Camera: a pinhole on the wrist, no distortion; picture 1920 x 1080 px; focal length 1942.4 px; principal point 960.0 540.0 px. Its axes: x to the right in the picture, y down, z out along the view. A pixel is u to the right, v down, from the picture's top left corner.
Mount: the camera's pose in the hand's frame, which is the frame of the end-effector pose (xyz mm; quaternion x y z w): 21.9 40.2 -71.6 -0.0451 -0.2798 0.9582 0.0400
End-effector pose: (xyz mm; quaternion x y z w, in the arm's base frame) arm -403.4 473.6 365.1 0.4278 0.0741 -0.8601 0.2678
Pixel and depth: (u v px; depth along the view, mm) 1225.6 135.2 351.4
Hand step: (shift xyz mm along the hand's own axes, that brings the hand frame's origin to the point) -60.3 -80.5 259.8
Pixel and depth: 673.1 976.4 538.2
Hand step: 36.0 -356.1 320.0
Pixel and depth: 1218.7 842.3 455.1
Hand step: -91.4 -255.5 268.3
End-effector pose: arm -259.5 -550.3 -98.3 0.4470 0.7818 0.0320 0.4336
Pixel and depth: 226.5 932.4 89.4
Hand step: 44.8 -26.0 -4.1
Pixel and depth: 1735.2 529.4 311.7
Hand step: -135.4 -111.7 183.0
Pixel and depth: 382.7 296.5 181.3
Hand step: 56.8 -42.7 96.3
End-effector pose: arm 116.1 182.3 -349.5 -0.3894 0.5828 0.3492 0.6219
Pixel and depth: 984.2 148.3 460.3
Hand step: -29.1 -126.4 364.5
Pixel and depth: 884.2 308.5 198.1
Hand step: 9.2 -46.3 107.9
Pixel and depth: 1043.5 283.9 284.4
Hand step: -19.3 -78.5 186.6
